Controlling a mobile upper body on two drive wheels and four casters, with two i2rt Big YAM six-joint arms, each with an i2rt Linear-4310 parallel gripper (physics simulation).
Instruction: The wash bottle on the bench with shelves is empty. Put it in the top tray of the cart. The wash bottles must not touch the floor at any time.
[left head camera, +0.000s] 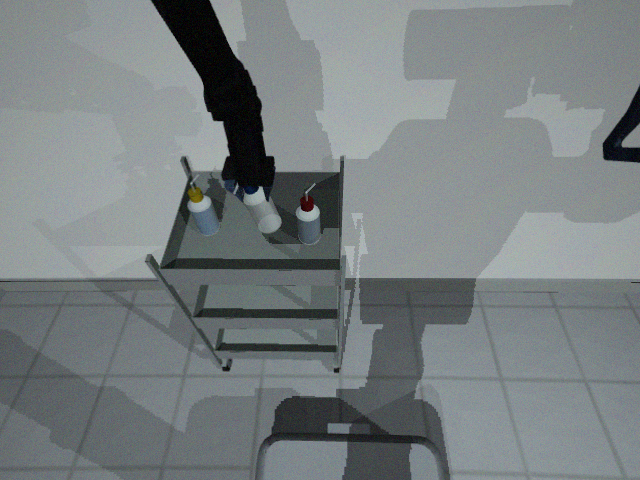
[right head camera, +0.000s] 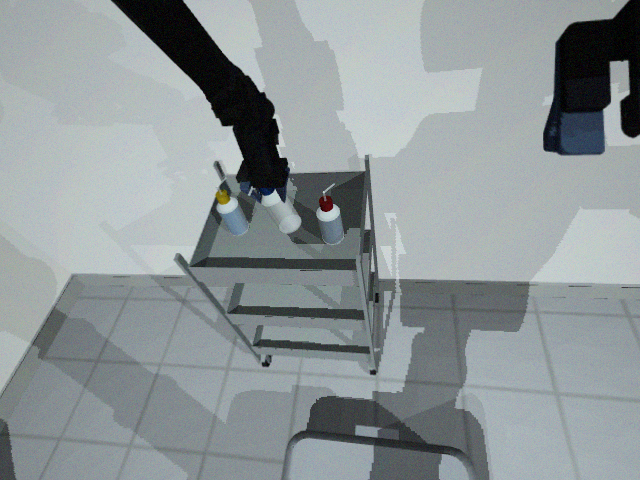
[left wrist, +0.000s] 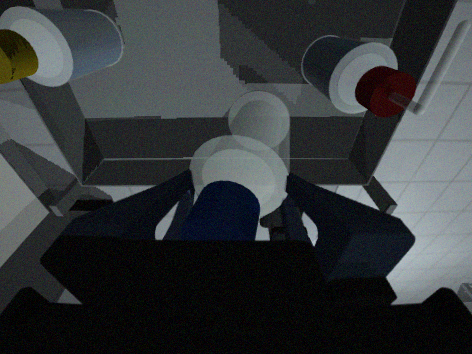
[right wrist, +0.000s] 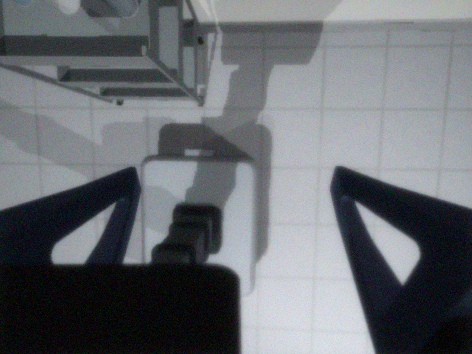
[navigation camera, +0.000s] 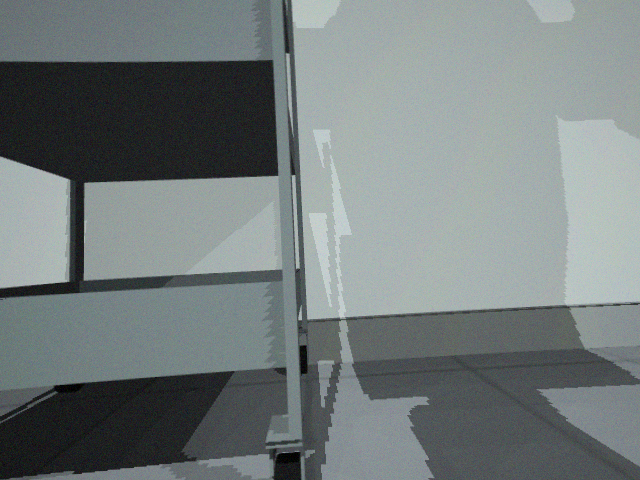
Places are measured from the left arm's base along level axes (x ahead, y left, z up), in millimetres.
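Pixels of known places: left gripper, fingertip midpoint: (left head camera: 255, 200) (right head camera: 273, 201) (left wrist: 236, 177); right gripper, fingertip midpoint: (right head camera: 624, 139) (right wrist: 235, 177).
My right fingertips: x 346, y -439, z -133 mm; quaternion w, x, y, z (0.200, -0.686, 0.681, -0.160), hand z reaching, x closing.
Note:
Ahead of a thing's pixels: the offset from my right fingertips to its top centre.
My left gripper (left head camera: 251, 192) (right head camera: 267, 193) (left wrist: 236, 177) is shut on the clear, empty wash bottle @[dx +337, dy +439, dz -345 mm] (left head camera: 264, 212) (right head camera: 284, 212) (left wrist: 260, 120) with a blue cap. It holds the bottle tilted, base toward the front, over the top tray (left head camera: 248, 277) (right head camera: 273, 276) (left wrist: 165, 65) of the grey cart, between two other bottles. The bottle's height above the tray is hard to tell. My right gripper (right wrist: 235, 177) is open and empty, off to the right of the cart. The bench with shelves does not show.
A yellow-capped bottle @[dx +420, dy +605, dz -441 mm] (left head camera: 206, 217) (right head camera: 235, 217) (left wrist: 90, 45) stands at the tray's left, a red-capped bottle @[dx +391, dy +322, dz -441 mm] (left head camera: 309, 224) (right head camera: 330, 224) (left wrist: 332, 65) at its right. A cart post (navigation camera: 289, 289) rises close ahead. A wall (left head camera: 568, 248) is behind the cart.

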